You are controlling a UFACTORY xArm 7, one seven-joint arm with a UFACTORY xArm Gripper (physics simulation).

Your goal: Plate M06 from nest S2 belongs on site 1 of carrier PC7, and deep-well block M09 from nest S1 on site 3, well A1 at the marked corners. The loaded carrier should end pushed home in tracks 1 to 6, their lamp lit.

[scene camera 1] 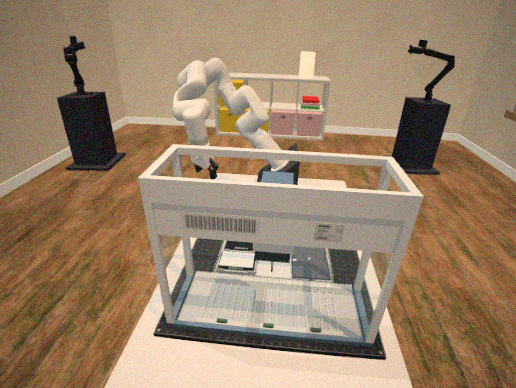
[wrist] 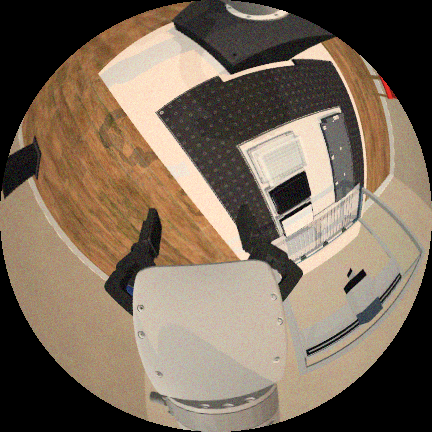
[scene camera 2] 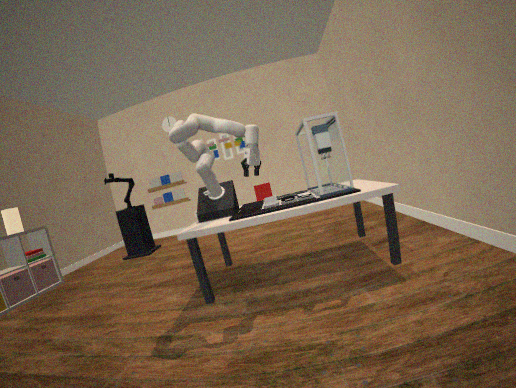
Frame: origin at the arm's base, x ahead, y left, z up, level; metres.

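Where they show: gripper, fingertip midpoint: [scene camera 1: 206,174] [wrist: 198,214] [scene camera 2: 251,176]; arm's base, origin of the base link: [scene camera 1: 281,163] [scene camera 2: 216,193].
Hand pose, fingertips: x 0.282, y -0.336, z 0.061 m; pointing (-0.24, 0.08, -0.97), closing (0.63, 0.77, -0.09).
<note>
Things, the pixels of their top centre, and the offset from my fingertips. Level surfaces: height alone.
- black plate, middle of its top: [wrist: 292,194] [scene camera 1: 242,240] 0.197 m ahead, 0.163 m left, 0.191 m down
- white plate, middle of its top: [wrist: 298,220] [scene camera 1: 237,259] 0.306 m ahead, 0.151 m left, 0.191 m down
- perforated mat, its level: 0.217 m down
My gripper [scene camera 1: 205,169] [scene camera 2: 251,173] [wrist: 198,214] is open and empty, high above the table beside the black perforated mat. In the wrist view, a pale, clear-looking block [wrist: 281,157], a black plate [wrist: 290,193] and a white plate [wrist: 299,219] stand in a row on the white board [wrist: 316,172]. Their labels and nest names are too small to read. A long dark grey piece with small white marks [wrist: 336,155], possibly the carrier, lies across the board from them. The track deck [scene camera 1: 255,300] [wrist: 325,226] is inside the frame; its small green lamps [scene camera 1: 221,320] do not clearly show as lit.
The tall white-framed enclosure [scene camera 1: 280,197] [scene camera 2: 306,155] stands over the track deck. The perforated mat [wrist: 215,130] carries the white board. The black arm base [scene camera 2: 217,202] [wrist: 250,37] stands at the table's other end. A red panel [scene camera 2: 263,191] shows behind the table.
</note>
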